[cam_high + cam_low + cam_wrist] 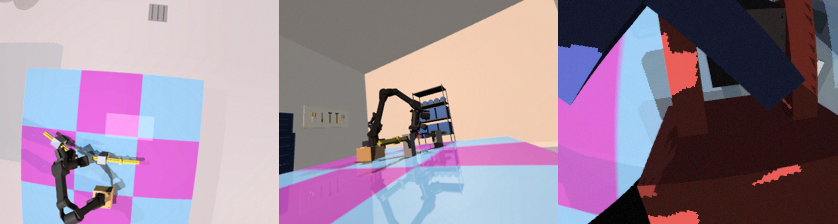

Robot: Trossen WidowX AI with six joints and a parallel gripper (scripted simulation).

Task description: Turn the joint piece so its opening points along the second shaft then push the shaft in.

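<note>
Now: the red joint piece 2 cm ahead of my gripper tip, 1 cm to the left of it and 3 cm above it.
</note>
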